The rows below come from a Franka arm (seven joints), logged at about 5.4 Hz.
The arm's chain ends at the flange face. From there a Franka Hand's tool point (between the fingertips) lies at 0.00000 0.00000 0.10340 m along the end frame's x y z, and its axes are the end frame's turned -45 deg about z.
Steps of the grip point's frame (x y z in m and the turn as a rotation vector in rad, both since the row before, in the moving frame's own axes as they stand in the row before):
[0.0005, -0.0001, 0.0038, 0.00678, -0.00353, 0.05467]
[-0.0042, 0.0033, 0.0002, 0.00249, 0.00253, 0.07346]
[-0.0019, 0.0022, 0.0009, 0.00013, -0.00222, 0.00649]
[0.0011, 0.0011, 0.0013, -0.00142, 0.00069, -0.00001]
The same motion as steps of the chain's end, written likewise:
[0.0010, -0.0002, 0.0038, 0.00230, -0.00729, 0.05467]
[-0.0007, 0.0057, 0.0002, 0.00355, 0.00003, 0.07346]
[0.0004, 0.0027, 0.0009, -0.00148, -0.00166, 0.00649]
[0.0014, -0.0001, 0.0013, -0.00052, 0.00149, -0.00001]

